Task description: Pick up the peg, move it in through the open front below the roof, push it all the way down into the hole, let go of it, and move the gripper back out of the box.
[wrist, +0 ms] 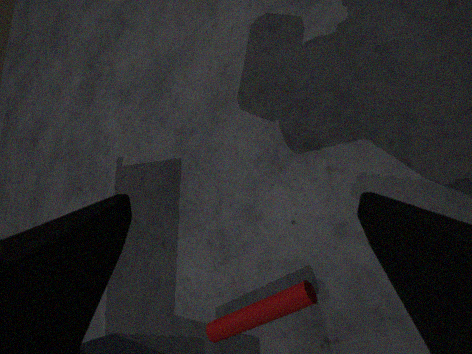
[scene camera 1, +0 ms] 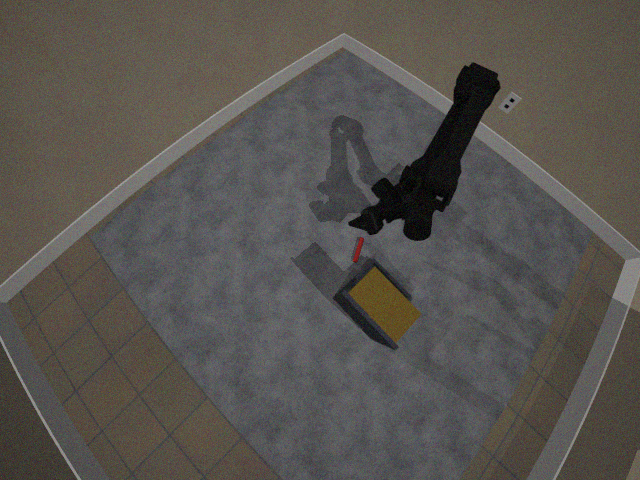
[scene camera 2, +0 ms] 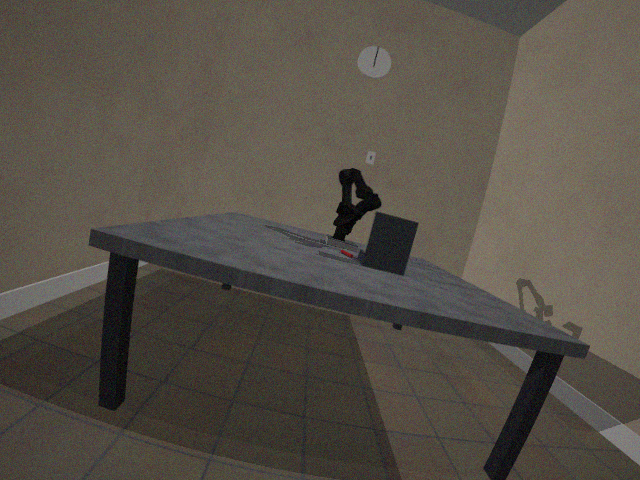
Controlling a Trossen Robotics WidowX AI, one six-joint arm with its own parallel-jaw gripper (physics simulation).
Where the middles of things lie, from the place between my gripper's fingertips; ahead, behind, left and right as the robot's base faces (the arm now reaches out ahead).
Now: hand 30 mm short of the red peg [wrist: 302, 295], 70 mm to the right of it and 80 mm above it. Round my hand: dark box [scene camera 1: 380, 306] 90 mm ahead, 200 mm to the left, 20 mm above.
